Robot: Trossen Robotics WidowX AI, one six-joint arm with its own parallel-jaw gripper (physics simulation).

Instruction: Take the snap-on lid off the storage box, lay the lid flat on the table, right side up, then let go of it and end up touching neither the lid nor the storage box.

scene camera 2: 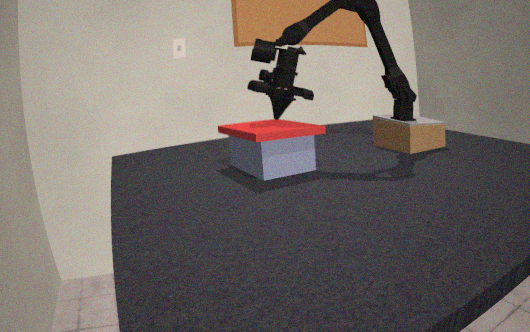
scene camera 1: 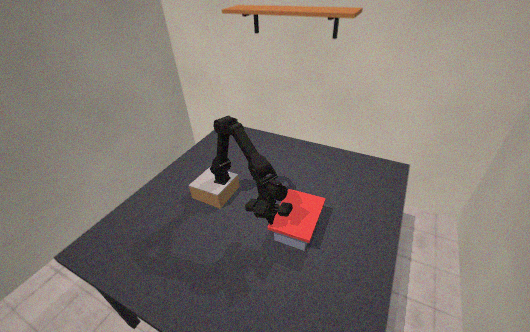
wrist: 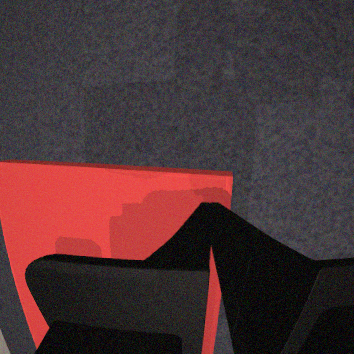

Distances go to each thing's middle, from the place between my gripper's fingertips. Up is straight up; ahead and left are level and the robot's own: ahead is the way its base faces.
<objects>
Right now the red lid (scene camera 1: 300,224) is 80 mm ahead of my hand, 100 mm to the left of it and 10 mm below it.
</objects>
